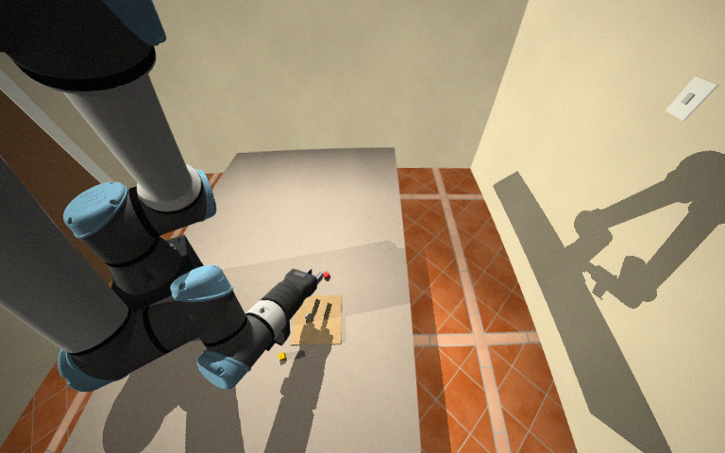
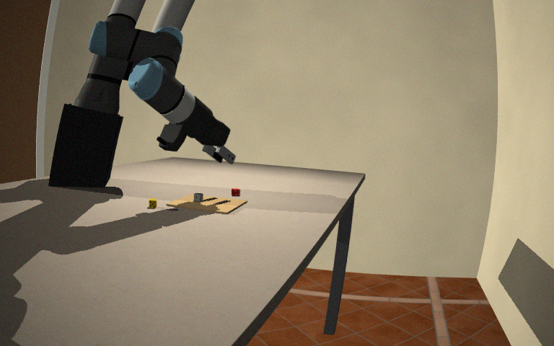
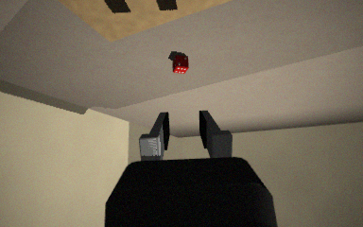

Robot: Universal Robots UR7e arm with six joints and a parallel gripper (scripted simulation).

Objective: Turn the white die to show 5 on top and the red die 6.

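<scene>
Now: hand 20 mm short of the red die, 50 mm to the right of it and 90 mm above it. From my hand the other things lie so: white die (30 mm behind, 80 mm to the right, 80 mm below); then yellow die (100 mm behind, 180 mm to the right, 90 mm below); then tan mat (10 mm behind, 90 mm to the right, 100 mm below).
</scene>
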